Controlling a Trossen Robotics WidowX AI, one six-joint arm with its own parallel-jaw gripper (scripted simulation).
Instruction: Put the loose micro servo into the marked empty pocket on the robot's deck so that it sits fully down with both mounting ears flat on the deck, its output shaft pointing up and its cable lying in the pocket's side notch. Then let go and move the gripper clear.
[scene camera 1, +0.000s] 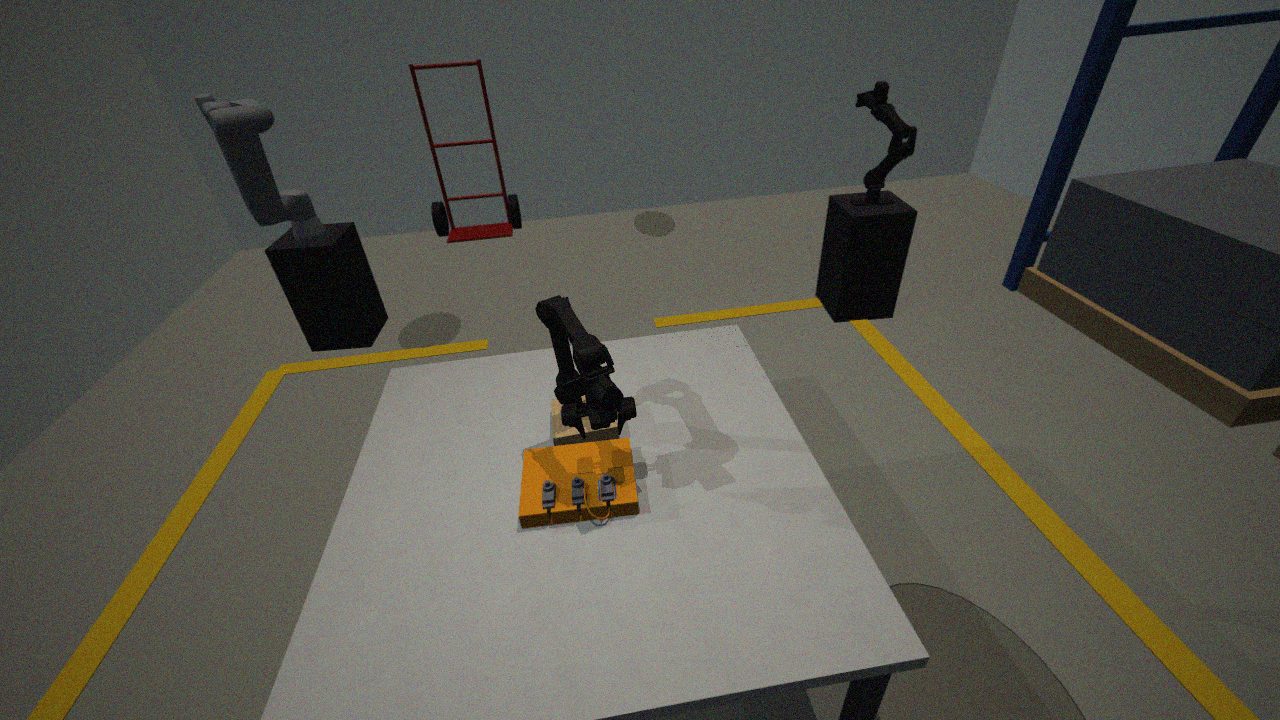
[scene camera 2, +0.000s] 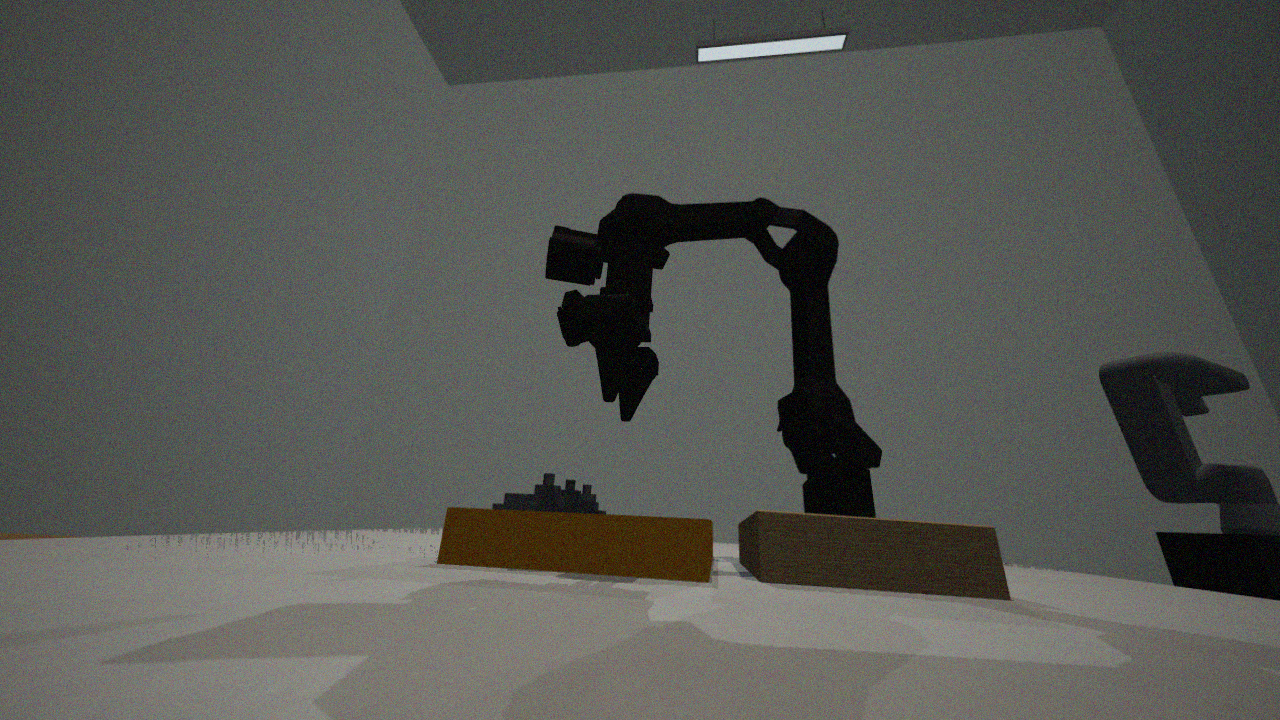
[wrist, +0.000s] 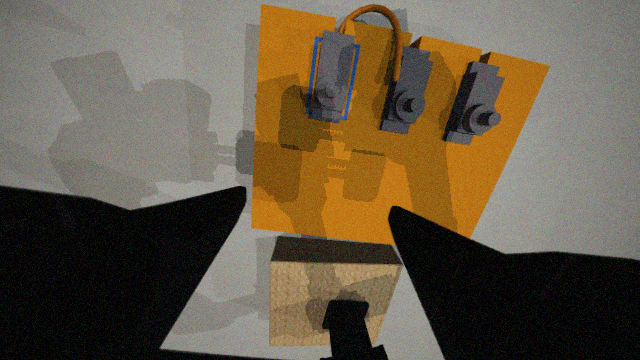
my gripper: scene camera 1 602, 436; scene camera 2; wrist
same spot on my gripper: (scene camera 2: 615, 341) = (wrist: 147, 297)
same spot on orange deck: (scene camera 1: 589, 461) = (wrist: 350, 185)
